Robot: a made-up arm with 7 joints.
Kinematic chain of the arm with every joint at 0, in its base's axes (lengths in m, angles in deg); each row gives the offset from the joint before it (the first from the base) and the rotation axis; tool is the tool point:
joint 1: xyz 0 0 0.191 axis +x
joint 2: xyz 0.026 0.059 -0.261 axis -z
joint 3: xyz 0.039 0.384 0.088 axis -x
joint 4: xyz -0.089 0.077 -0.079 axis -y
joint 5: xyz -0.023 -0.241 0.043 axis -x
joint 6: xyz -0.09 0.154 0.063 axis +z
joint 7: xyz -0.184 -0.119 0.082 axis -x
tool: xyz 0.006 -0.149 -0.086
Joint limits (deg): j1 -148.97..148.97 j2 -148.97..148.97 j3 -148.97..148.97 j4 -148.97..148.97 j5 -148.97..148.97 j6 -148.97..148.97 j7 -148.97..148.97
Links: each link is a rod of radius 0.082 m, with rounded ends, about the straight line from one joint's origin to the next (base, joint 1, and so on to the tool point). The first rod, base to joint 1, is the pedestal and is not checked.
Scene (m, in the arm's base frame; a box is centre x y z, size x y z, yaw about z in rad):
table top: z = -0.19
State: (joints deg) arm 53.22 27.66 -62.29 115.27 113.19 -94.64 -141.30
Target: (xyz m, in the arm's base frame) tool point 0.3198 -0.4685 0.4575
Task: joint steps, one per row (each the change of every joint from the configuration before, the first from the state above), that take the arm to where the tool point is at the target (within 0.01 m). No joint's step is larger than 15 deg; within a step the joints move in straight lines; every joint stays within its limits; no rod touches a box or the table.
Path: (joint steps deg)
1: 13.68 -0.96 -5.56 -3.31 -8.44 3.72 -1.10
2: 13.68 -0.96 -5.55 -3.31 -8.45 3.71 -1.09
3: 13.68 -0.96 -5.56 -3.32 -8.44 3.72 -1.10
4: 13.67 -0.96 -5.55 -3.31 -8.45 3.71 -1.09
5: 13.68 -0.96 -5.56 -3.31 -8.44 3.72 -1.10
6: 13.68 -0.96 -5.55 -3.31 -8.45 3.71 -1.09
7: 13.68 -0.96 -5.56 -3.31 -8.44 3.72 -1.10

